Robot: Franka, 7 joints.
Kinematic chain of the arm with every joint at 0, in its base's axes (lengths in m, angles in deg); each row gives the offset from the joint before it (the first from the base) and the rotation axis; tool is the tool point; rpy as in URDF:
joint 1: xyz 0 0 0.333 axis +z
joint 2: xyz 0 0 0 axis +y
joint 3: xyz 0 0 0.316 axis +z
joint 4: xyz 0.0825 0 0 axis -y
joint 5: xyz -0.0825 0 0.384 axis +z
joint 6: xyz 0 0 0 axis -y
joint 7: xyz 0.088 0 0 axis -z
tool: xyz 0 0 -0.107 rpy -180 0 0
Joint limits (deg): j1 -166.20..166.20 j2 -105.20..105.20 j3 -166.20..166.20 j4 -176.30..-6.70 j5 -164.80..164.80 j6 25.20..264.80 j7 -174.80..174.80
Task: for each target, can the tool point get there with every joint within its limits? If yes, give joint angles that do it. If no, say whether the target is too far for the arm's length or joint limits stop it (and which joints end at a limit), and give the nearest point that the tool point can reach.
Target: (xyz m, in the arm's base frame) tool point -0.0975 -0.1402 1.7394
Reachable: no: too far | nearest point -0.0590 -0.0849 1.1846 | short by 0.559 m
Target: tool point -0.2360 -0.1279 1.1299
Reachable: yes | joints 130.72 13.73 126.35 -30.45 115.59 163.01 -128.17
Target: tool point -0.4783 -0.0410 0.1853
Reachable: yes | joints -120.67 27.83 -52.03 -134.24 28.33 132.88 -105.90
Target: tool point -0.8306 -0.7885 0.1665
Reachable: no: too far | nearest point -0.6157 -0.5845 0.2096 | short by 0.299 m
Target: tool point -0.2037 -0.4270 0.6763
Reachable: yes | joints -39.61 47.99 -100.42 -87.25 -41.96 57.38 -121.27
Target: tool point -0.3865 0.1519 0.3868
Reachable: yes | joints -78.06 32.69 -113.50 -148.26 -77.36 111.91 -50.43
